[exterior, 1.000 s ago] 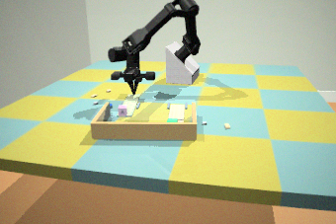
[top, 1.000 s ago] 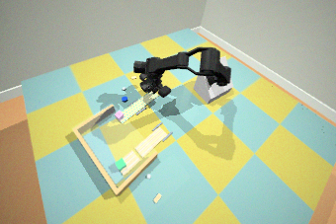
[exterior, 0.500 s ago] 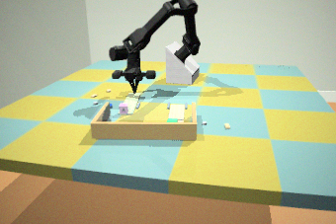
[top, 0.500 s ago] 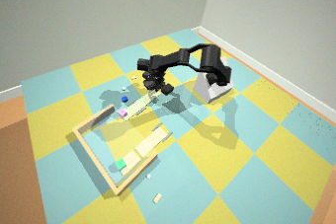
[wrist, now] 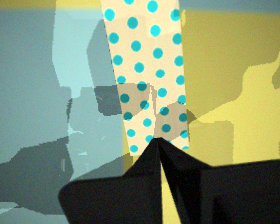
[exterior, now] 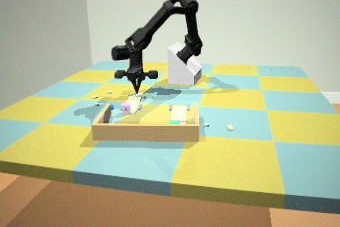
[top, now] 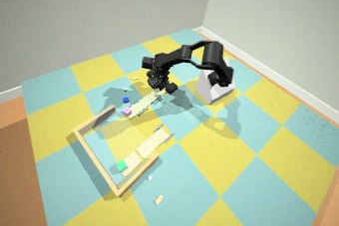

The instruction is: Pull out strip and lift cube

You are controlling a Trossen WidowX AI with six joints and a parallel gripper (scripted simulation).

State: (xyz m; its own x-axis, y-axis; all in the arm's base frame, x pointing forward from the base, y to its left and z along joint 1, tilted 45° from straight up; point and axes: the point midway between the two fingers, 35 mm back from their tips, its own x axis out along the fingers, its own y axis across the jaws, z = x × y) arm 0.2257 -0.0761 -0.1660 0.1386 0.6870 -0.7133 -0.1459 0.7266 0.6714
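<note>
My gripper tip is now 19 cm short of the blue object and 5 cm to the left of it.
</note>
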